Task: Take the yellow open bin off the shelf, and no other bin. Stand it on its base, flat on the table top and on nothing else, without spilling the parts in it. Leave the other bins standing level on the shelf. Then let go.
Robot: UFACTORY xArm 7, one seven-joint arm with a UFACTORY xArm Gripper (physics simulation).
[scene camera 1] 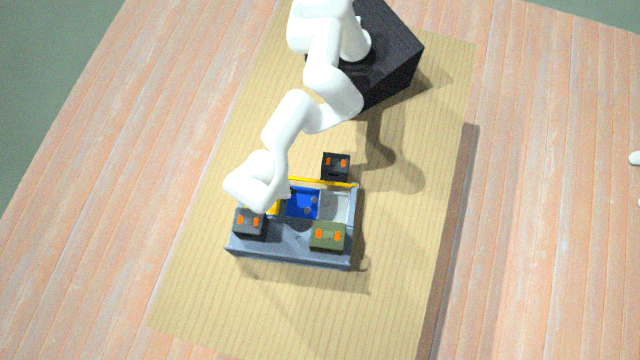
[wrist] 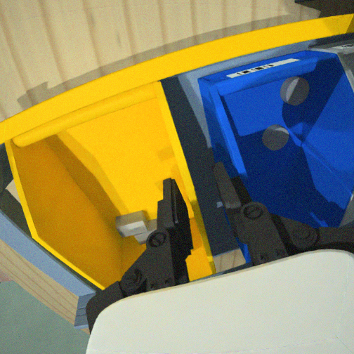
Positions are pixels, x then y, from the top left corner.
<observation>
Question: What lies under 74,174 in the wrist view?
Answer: A yellow open bin.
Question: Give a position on a blue bin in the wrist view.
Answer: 300,181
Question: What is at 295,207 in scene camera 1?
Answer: A blue bin.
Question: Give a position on a light grey bin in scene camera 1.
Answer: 337,211
</observation>
